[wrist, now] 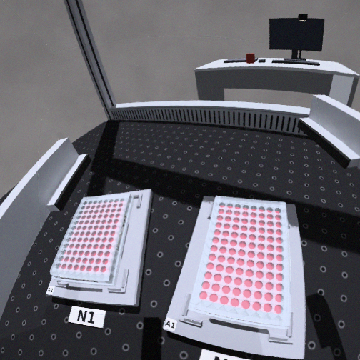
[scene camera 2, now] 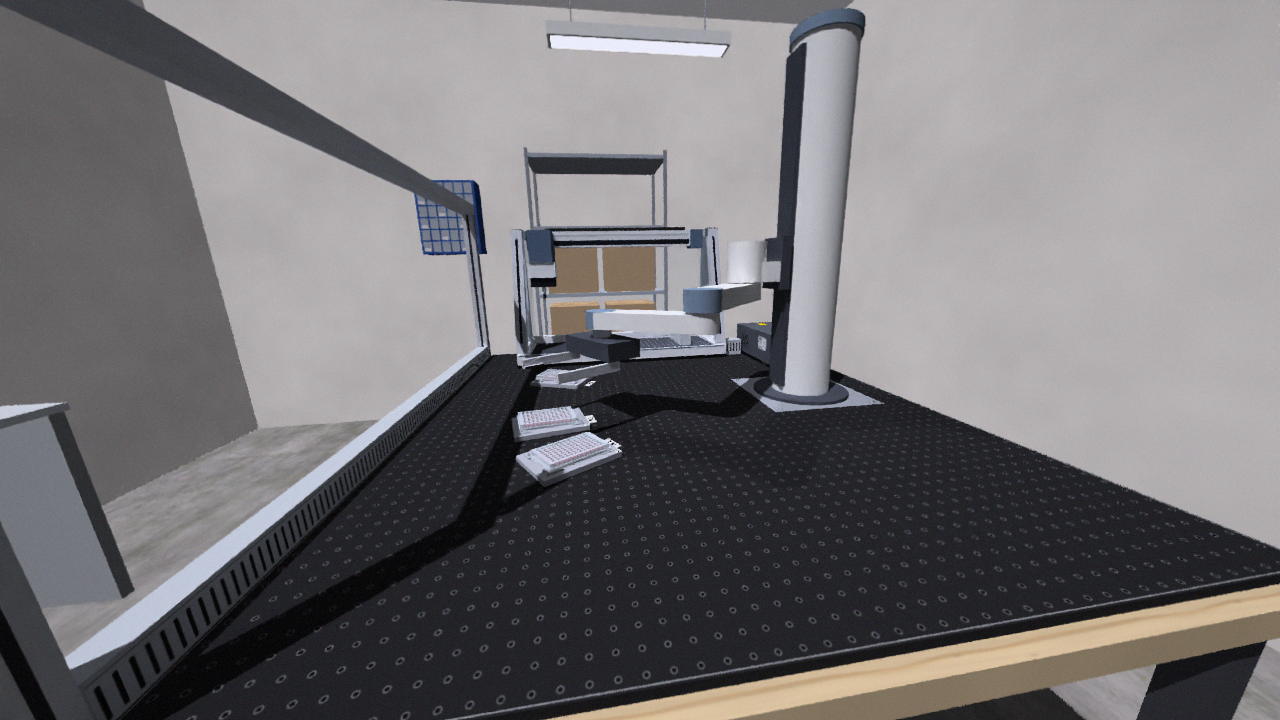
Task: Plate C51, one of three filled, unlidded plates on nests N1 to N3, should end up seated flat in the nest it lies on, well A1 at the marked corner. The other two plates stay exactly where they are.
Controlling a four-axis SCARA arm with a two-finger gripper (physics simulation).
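Observation:
Plate C51 (scene camera 2: 568,452) (wrist: 92,237), with pink wells, lies on nest N1 (wrist: 137,250). It looks shifted toward the nest's left side in the wrist view, with a wide bare strip at its right and a dark gap under its front edge; its exact tilt is unclear and its code is unreadable. The second plate (scene camera 2: 547,417) (wrist: 245,255) lies on nest N2 (wrist: 298,280). The third plate (scene camera 2: 559,381) is partly hidden behind a finger in the scene view. My gripper (scene camera 2: 570,366) (wrist: 189,124) is open and empty, above the table, its fingers wide apart.
White A1 tags mark the front left nest corners, and an N1 label (wrist: 86,316) lies before that nest. A slotted rail (scene camera 2: 295,510) (wrist: 210,115) runs along the table edge. The arm column (scene camera 2: 819,214) stands at the right, and a gantry frame (scene camera 2: 707,255) stands at the back.

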